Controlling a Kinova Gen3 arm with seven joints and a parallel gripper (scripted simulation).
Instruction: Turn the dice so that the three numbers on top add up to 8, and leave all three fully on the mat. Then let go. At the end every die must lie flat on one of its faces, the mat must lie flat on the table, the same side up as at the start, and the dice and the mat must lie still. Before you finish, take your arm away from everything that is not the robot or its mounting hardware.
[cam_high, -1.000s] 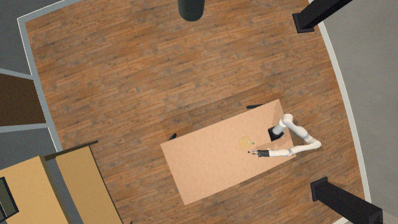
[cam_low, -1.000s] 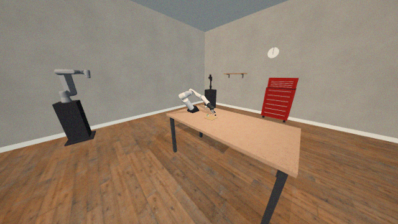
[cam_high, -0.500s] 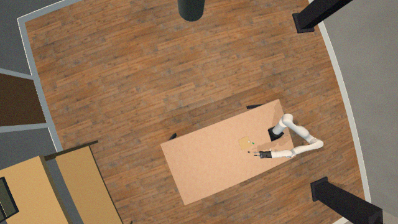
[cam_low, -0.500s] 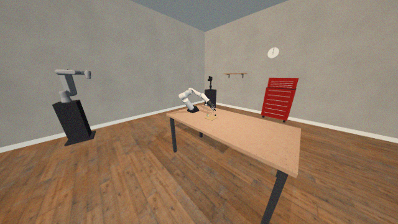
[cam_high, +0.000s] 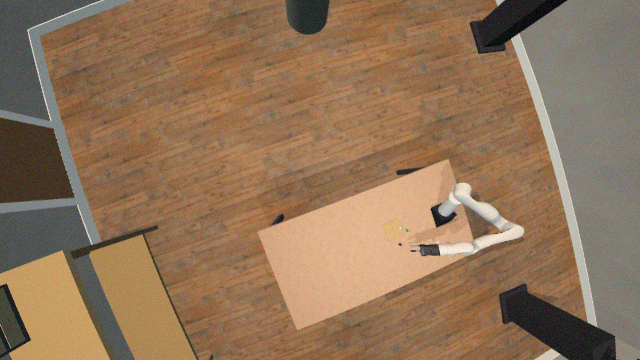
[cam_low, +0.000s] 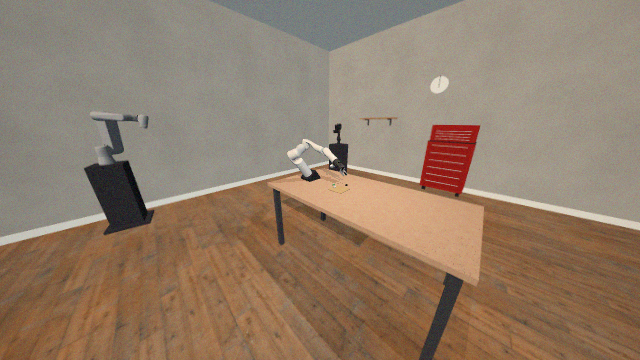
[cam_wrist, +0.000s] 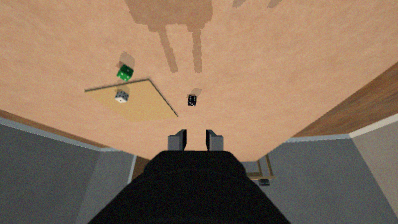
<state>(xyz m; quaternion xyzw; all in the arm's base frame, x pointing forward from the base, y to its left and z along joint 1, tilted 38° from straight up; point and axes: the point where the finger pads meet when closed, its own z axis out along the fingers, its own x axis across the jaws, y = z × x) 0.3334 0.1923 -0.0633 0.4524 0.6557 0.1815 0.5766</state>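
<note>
Now: hand 100 mm above the black die, 50 mm short of it and 10 mm to the left of it. Also, from my hand: green die (110 mm to the right, 100 mm below, 30 mm behind); then tan mat (140 mm to the right, 100 mm below, 70 mm ahead); then white die (140 mm to the right, 90 mm below, 20 mm ahead).
</note>
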